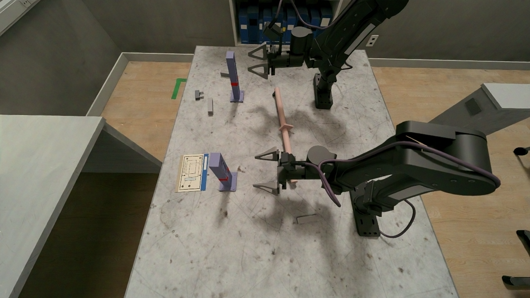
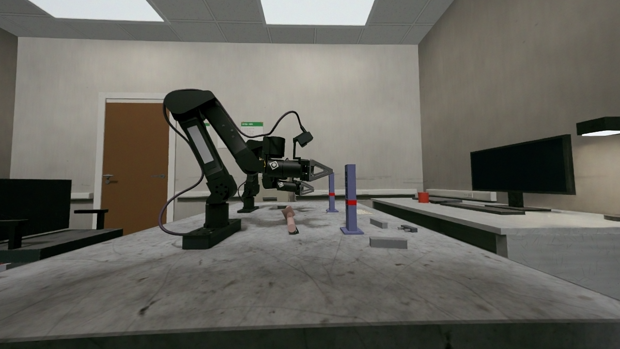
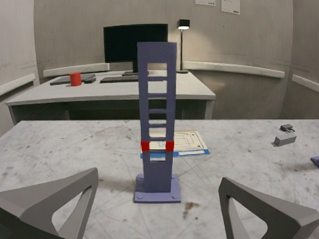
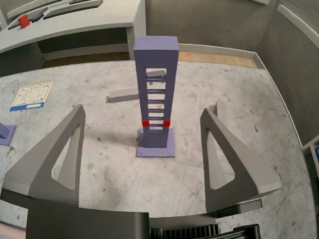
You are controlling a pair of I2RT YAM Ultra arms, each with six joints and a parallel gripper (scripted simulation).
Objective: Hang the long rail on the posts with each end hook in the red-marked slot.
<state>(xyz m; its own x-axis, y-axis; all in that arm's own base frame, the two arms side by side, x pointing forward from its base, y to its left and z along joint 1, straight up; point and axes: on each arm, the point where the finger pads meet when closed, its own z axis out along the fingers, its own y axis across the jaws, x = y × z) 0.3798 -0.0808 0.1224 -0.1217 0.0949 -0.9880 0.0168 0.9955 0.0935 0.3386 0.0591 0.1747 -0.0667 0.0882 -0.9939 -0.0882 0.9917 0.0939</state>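
The pink rail is 110 mm behind my right hand, 210 mm to the left of it and 180 mm below it. Round my right hand: grey part 250 mm ahead, 40 mm to the right, 190 mm below; then paper card 260 mm ahead, 340 mm to the left, 200 mm below.
Right now my left hand is 13 cm past the pink rail, 20 cm to the left of it and 11 cm above it. Also, from my left hand: grey part: 23 cm ahead, 45 cm to the right, 12 cm below; paper card: 24 cm ahead, 7 cm to the right, 12 cm below.
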